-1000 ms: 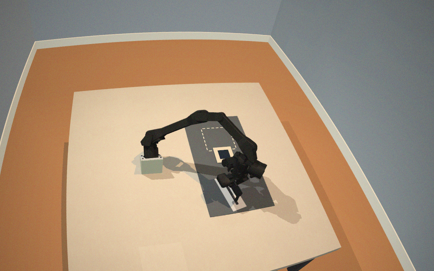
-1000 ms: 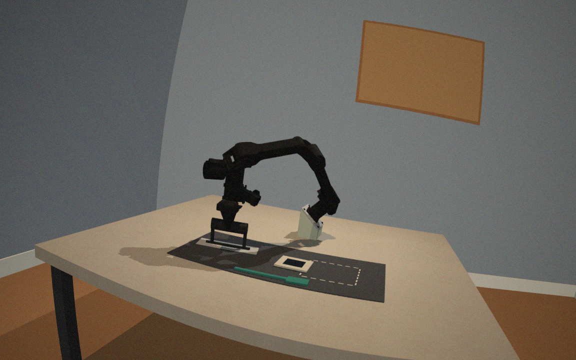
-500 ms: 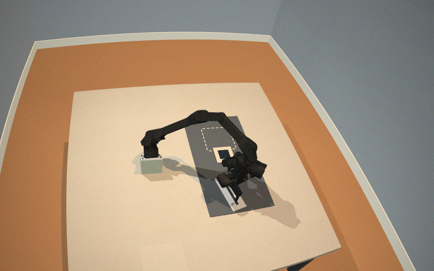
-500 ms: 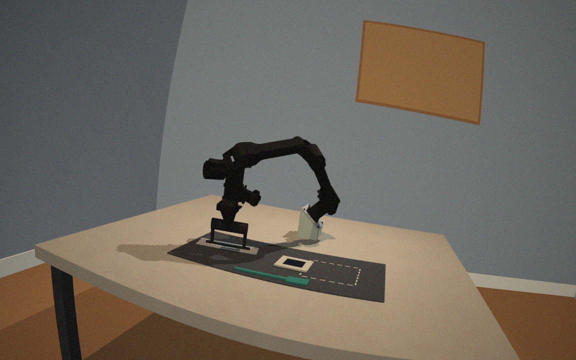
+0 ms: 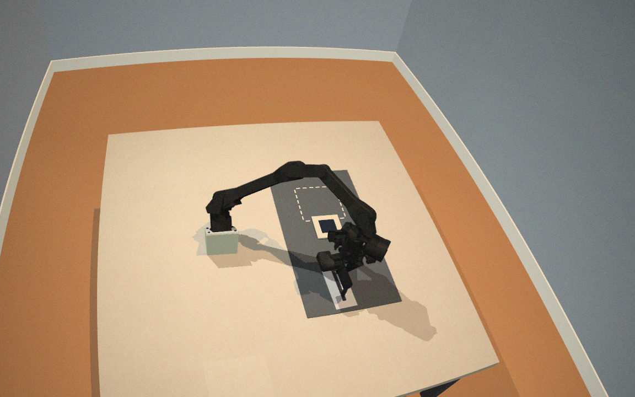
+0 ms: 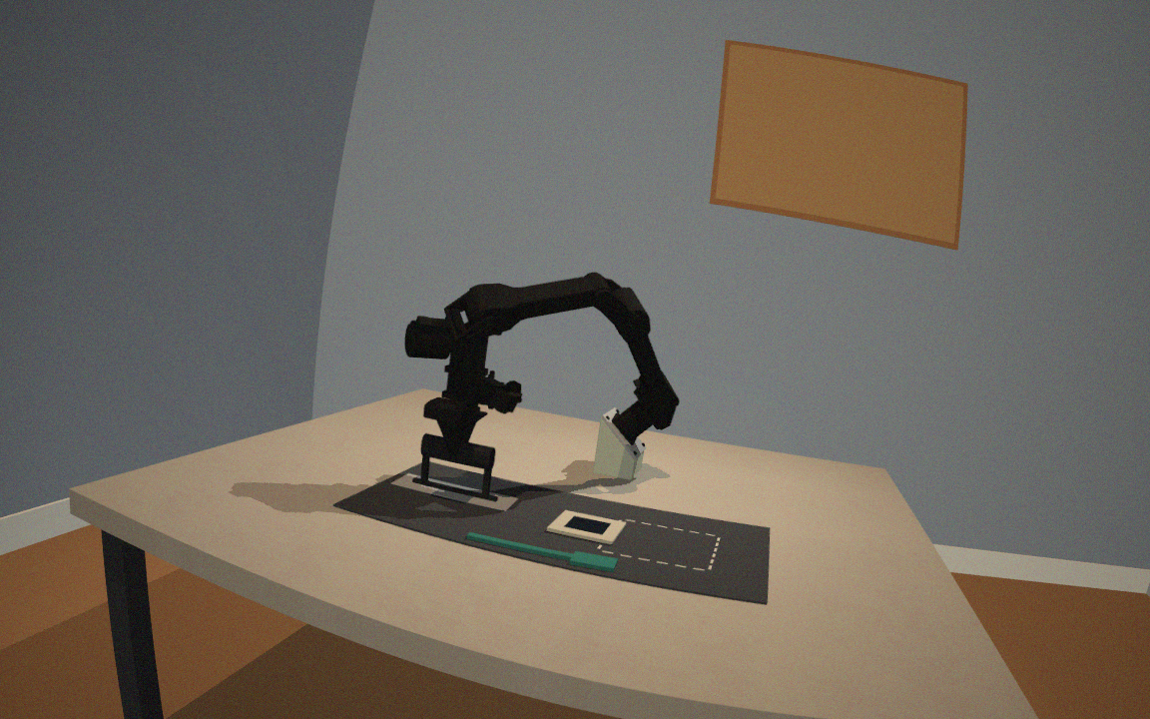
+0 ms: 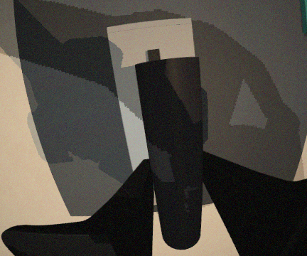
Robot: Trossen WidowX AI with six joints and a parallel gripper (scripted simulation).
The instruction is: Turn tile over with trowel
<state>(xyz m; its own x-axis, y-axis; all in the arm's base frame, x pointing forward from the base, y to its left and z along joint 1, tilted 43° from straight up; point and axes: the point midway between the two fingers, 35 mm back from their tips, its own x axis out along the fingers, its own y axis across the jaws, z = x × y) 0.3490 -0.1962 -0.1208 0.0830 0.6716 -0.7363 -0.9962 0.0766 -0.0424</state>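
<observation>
My gripper tip is now 200 mm to the right of the dark mat, 80 mm above it and 50 mm short of it. The rest, counted from my gripper tip: green trowel 210 mm to the left, 190 mm ahead, 60 mm below; then cream tile 230 mm to the left, 60 mm below, 50 mm ahead.
</observation>
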